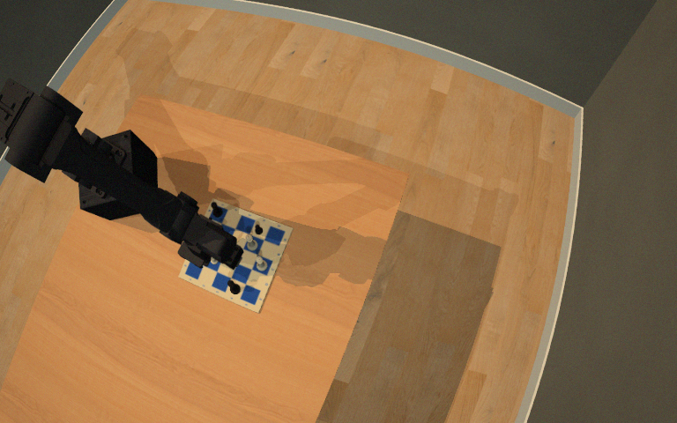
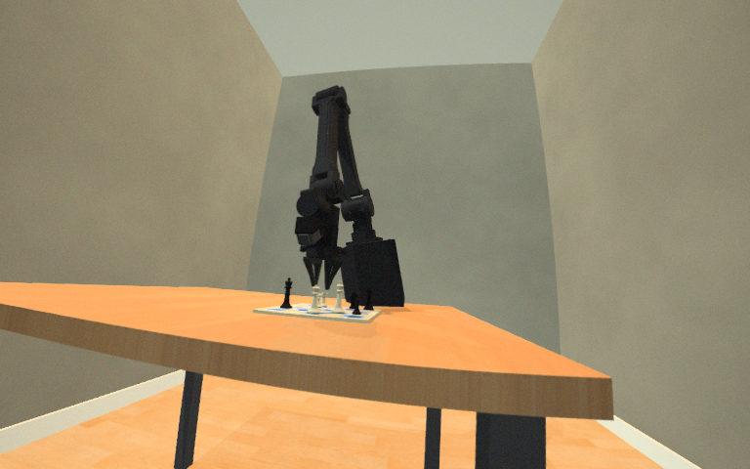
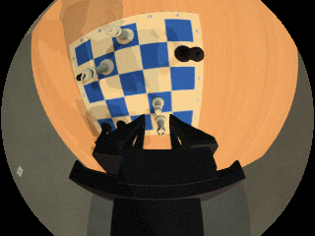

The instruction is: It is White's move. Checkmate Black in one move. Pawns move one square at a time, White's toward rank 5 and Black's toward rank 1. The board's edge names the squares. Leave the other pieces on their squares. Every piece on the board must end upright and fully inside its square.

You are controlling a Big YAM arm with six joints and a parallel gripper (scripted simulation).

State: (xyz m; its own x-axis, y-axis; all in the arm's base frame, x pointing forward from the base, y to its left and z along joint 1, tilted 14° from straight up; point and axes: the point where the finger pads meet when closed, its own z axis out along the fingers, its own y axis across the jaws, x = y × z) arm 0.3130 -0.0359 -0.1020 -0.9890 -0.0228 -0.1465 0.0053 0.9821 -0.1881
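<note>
My gripper is now 5 cm above the chessboard, 4 cm to the right of it and 3 cm short of it. From my hand the other things lie so: tall black piece 8 cm ahead, 4 cm to the right, 2 cm below.
</note>
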